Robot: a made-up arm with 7 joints.
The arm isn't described. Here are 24 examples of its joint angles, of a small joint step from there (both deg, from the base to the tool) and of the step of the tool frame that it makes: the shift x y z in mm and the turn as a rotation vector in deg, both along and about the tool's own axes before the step.
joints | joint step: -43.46 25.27 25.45 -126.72 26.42 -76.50 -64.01 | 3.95 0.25 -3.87 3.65 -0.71 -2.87 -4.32
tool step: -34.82 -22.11 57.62 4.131 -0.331 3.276
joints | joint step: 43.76 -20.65 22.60 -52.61 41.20 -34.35 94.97 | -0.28 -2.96 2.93 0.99 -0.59 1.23 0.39
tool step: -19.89 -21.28 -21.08 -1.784 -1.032 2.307
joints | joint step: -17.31 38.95 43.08 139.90 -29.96 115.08 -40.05 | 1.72 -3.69 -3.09 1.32 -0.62 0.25 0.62
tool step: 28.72 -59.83 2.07 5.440 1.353 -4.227
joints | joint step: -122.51 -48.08 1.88 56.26 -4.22 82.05 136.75 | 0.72 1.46 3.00 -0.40 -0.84 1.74 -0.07
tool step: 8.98 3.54 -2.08 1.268 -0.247 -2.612
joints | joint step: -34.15 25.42 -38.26 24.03 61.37 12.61 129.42 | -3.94 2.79 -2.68 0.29 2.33 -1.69 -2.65
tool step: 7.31 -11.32 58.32 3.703 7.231 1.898
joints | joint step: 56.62 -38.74 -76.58 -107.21 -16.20 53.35 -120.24 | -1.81 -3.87 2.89 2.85 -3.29 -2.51 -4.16
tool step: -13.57 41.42 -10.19 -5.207 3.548 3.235
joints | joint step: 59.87 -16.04 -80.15 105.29 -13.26 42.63 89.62 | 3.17 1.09 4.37 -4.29 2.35 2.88 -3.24
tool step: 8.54 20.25 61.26 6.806 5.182 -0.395
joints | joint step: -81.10 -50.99 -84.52 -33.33 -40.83 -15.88 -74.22 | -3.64 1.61 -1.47 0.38 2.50 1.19 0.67
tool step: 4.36 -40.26 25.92 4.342 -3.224 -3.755
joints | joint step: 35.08 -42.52 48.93 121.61 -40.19 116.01 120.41 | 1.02 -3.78 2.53 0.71 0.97 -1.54 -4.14
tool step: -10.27 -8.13 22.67 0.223 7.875 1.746
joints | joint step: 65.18 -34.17 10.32 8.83 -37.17 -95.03 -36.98 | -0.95 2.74 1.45 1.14 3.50 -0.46 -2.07
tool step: 16.96 4.30 -3.16 2.755 5.497 2.090
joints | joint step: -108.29 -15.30 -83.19 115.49 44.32 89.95 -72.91 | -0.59 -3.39 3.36 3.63 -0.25 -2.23 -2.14
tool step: 14.84 10.56 -25.09 -3.683 1.832 0.006
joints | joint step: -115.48 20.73 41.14 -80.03 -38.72 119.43 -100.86 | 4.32 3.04 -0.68 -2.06 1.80 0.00 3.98
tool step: 57.41 -35.06 0.86 1.383 -0.837 -4.910
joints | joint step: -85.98 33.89 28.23 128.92 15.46 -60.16 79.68 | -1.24 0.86 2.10 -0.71 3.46 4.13 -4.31
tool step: -25.52 -9.78 -20.76 -3.350 5.080 3.585
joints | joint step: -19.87 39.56 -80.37 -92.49 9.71 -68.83 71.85 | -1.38 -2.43 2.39 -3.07 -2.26 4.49 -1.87
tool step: 1.69 3.61 10.62 1.752 -2.006 2.206
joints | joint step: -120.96 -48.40 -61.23 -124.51 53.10 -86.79 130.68 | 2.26 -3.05 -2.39 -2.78 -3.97 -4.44 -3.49
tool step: 0.39 -3.55 54.96 5.589 4.554 1.247
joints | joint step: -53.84 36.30 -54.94 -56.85 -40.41 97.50 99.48 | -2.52 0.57 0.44 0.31 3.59 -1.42 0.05
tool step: -9.45 -3.47 27.54 2.572 -0.774 0.519
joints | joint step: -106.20 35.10 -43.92 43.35 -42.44 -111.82 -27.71 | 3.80 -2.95 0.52 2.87 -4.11 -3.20 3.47
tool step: -5.65 3.05 -31.65 -7.101 -6.523 -2.327
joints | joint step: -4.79 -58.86 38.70 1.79 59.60 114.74 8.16 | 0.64 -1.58 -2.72 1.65 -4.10 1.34 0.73
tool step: 28.66 -11.33 -50.30 -5.264 1.757 -4.369
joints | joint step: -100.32 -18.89 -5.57 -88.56 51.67 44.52 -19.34 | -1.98 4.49 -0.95 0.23 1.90 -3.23 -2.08
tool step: -22.51 25.73 2.00 0.040 4.195 3.303
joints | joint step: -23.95 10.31 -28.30 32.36 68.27 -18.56 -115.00 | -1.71 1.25 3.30 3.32 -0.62 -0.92 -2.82
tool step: 27.29 14.00 -13.14 -1.064 4.123 -0.100
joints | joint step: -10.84 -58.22 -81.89 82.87 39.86 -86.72 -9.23 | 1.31 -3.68 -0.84 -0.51 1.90 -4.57 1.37
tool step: -53.90 62.49 -19.54 -0.754 1.073 7.575
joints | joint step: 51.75 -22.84 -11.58 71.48 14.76 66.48 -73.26 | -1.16 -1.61 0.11 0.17 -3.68 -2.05 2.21
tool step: 7.15 12.25 -23.45 -0.188 3.123 2.234
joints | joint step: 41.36 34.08 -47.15 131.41 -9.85 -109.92 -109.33 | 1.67 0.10 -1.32 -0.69 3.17 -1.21 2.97
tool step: -3.19 -10.78 10.45 0.389 -1.546 0.847
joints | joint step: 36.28 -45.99 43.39 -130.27 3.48 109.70 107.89 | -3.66 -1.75 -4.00 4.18 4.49 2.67 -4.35
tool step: 58.15 -14.78 -115.11 -9.948 -8.912 -2.097
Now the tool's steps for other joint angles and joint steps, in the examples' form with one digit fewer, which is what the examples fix.
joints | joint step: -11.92 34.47 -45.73 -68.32 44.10 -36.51 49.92 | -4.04 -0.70 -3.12 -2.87 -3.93 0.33 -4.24
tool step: 65.8 2.9 58.6 3.79 -3.01 -2.11
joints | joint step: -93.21 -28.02 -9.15 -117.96 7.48 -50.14 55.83 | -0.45 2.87 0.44 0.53 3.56 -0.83 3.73
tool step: -6.3 9.3 -6.1 0.43 -3.03 -0.10
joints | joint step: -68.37 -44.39 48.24 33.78 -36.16 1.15 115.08 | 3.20 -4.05 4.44 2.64 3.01 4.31 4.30
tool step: -35.4 -30.3 4.5 4.07 -8.90 3.33
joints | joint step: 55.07 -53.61 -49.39 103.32 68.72 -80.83 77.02 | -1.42 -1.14 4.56 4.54 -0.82 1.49 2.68
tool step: 13.4 0.5 -3.2 -0.49 -4.07 -3.03
